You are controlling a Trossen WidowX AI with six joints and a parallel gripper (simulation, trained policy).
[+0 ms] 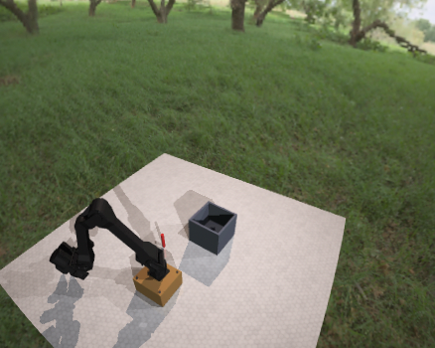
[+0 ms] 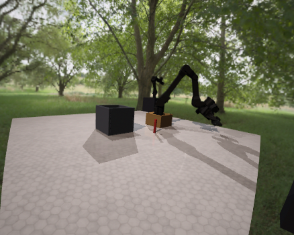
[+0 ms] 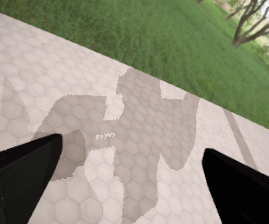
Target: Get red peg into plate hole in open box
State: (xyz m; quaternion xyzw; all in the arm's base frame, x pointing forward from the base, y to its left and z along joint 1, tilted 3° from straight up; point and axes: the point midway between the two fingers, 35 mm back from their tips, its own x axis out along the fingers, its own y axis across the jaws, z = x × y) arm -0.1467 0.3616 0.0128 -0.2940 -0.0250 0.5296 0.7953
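The red peg is 30 cm ahead of my gripper tip, 27 cm to the right of it and 4 cm below it. Also, from my gripper tip: plate 48 cm ahead, 43 cm to the right, 4 cm below.
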